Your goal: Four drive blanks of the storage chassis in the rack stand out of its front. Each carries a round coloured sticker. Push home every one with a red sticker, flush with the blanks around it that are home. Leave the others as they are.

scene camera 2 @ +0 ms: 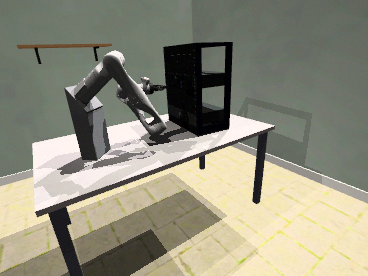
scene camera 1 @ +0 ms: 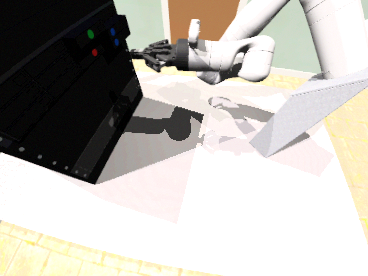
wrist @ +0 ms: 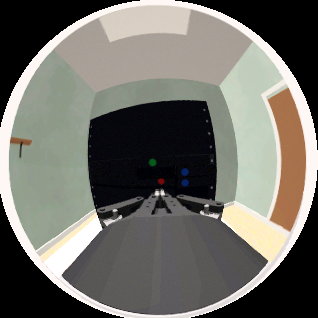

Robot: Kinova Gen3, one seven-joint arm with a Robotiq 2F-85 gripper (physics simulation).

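Note:
The storage chassis sits in a black rack. One blank bears a red sticker; how far it stands out is too dark to tell. A green sticker is above it and slightly left in the wrist view. Two blue stickers, the upper and the lower, are one above the other to the right; their blanks stand out. My gripper is shut and empty, pointing at the rack front, apart from it. Its tips show just below the red sticker in the wrist view.
The rack stands on a white table. The arm's slanted grey pedestal stands on the same table, away from the rack front. A wooden wall shelf is on the wall. A brown door is to the side.

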